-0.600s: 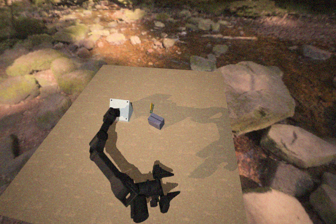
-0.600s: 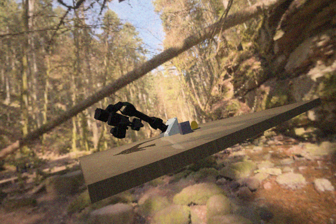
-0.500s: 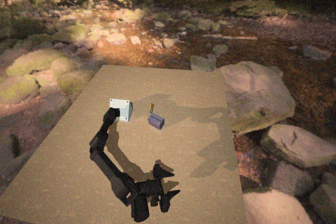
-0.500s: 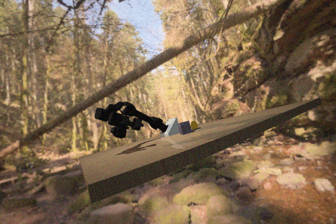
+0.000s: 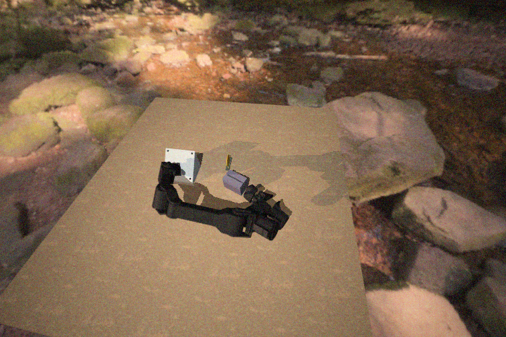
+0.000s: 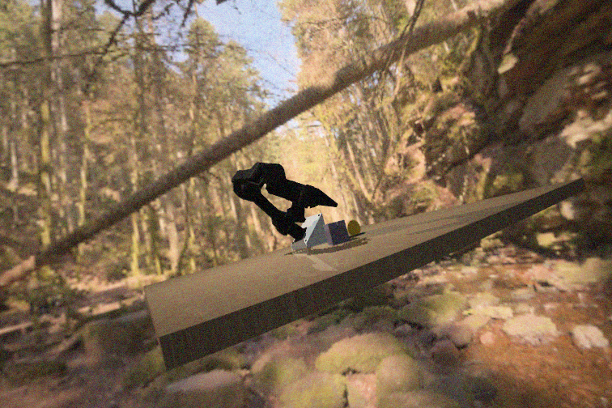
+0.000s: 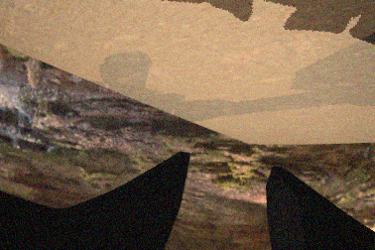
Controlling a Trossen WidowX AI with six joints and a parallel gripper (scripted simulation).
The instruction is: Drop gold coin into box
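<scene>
Now: the gold coin 240 mm behind my gripper tip, 260 mm to the left of it and 90 mm below it.
</scene>
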